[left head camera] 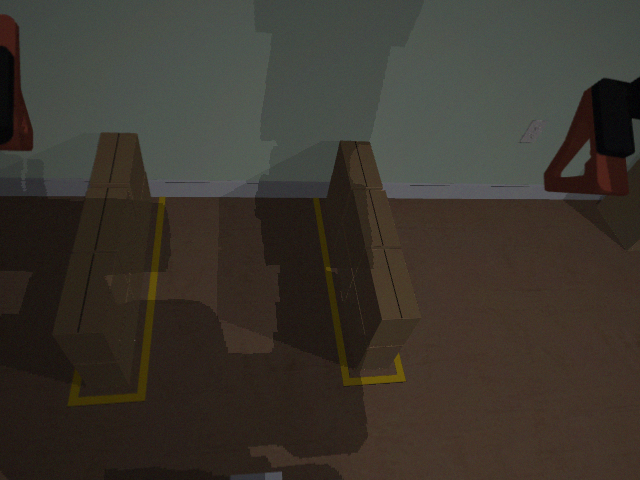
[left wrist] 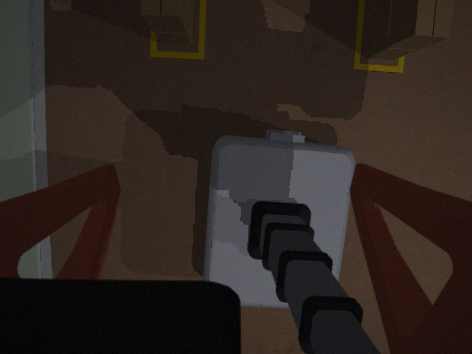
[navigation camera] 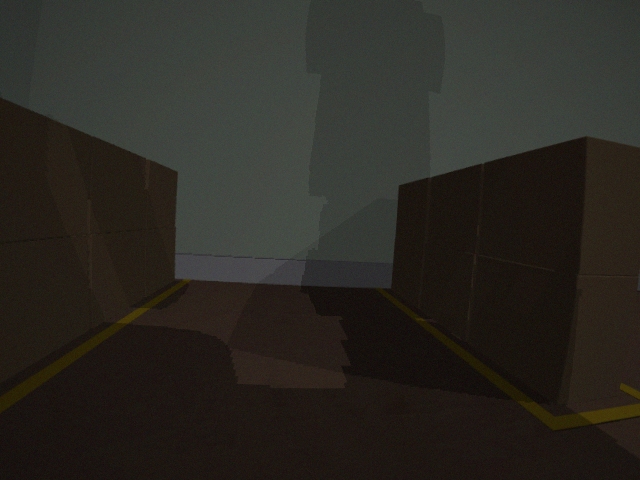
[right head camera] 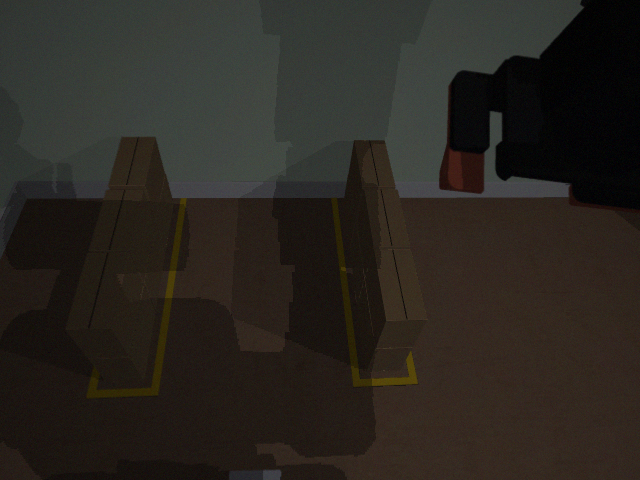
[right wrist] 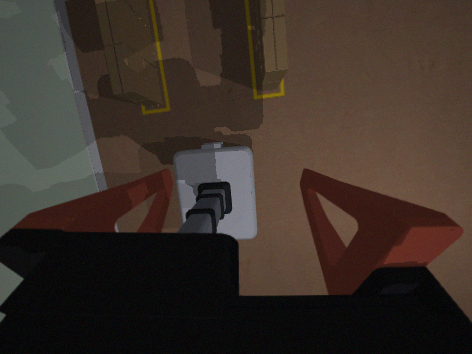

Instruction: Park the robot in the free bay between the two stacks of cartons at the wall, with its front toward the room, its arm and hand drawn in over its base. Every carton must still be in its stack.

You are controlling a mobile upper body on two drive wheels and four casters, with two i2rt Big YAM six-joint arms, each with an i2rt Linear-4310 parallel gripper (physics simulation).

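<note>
The left carton stack (left head camera: 100, 227) (right head camera: 116, 222) (navigation camera: 118, 222) and right carton stack (left head camera: 385, 222) (right head camera: 395, 222) (navigation camera: 516, 232) stand upright at the wall, each two layers high. The floor bay (left head camera: 242, 289) (navigation camera: 289, 335) lies between them. The head and navigation cameras face the wall. My pale base (left wrist: 320, 190) (right wrist: 242, 200) is outside the bay, off its open end. My left gripper (left wrist: 235, 177) is open and empty, high over the base. My right gripper (right wrist: 236, 176) is open and empty, also high up; the base shows between and below its fingers.
Yellow floor outlines (left head camera: 105, 399) (right head camera: 385, 382) edge both stacks. The green wall (left head camera: 196, 103) (navigation camera: 232, 129) with a pale skirting (left head camera: 206, 189) closes the bay's far end. A brown box-like object (left head camera: 628, 227) stands at the right edge. Another wall (left wrist: 12, 100) (right wrist: 30, 125) shows at the left.
</note>
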